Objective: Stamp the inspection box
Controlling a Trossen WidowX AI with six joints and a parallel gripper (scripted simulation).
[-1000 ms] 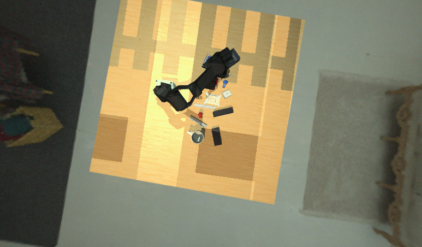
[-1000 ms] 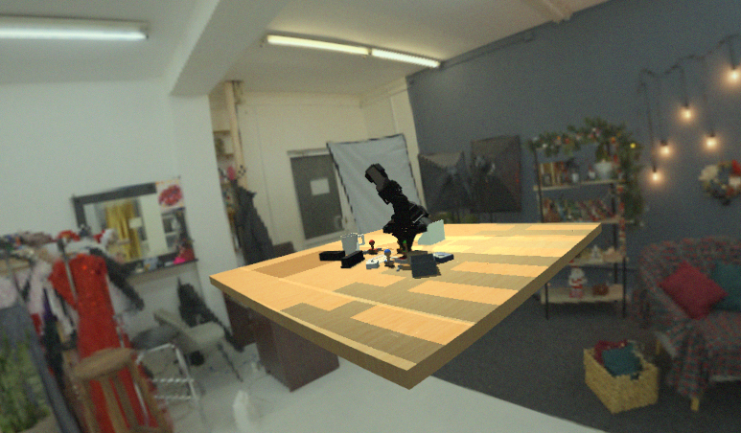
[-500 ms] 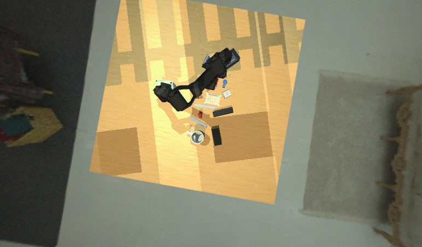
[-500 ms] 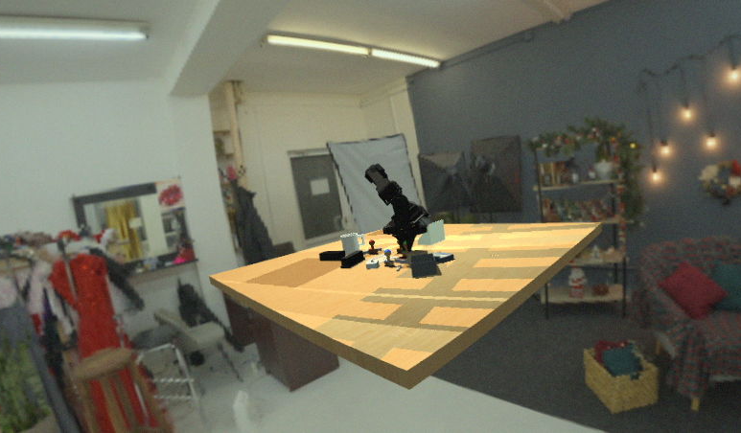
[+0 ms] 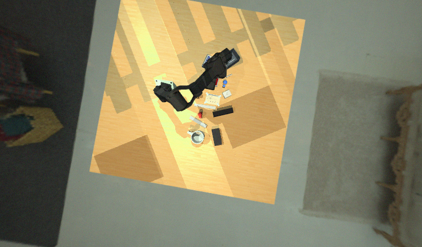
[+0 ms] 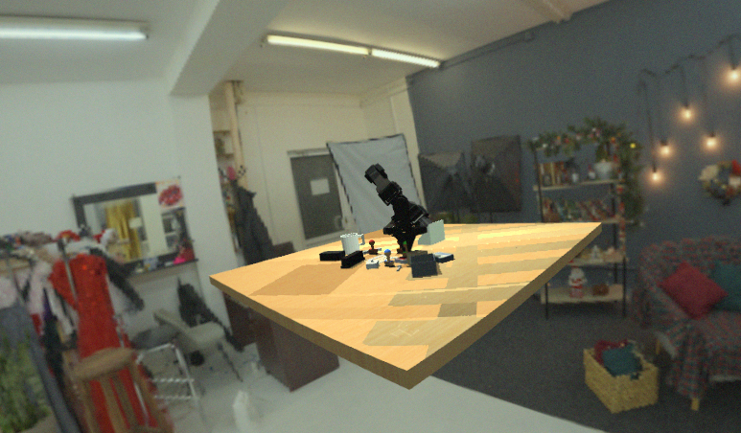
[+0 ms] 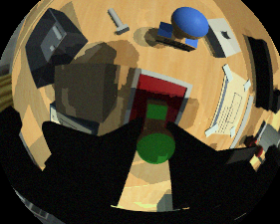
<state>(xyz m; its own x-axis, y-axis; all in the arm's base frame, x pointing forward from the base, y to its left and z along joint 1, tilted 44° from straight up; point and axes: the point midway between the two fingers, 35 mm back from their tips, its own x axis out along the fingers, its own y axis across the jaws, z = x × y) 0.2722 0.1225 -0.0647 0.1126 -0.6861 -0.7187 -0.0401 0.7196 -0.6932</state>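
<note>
Now: the green-knobbed PASS stamp right at my gripper tip. From my gripper tip the other things lie so: blue-knobbed stamp 9 cm ahead, 1 cm to the right, 1 cm below; tan block 2 cm ahead, 8 cm to the left, 1 cm below; red ink pad 3 cm below.
</note>
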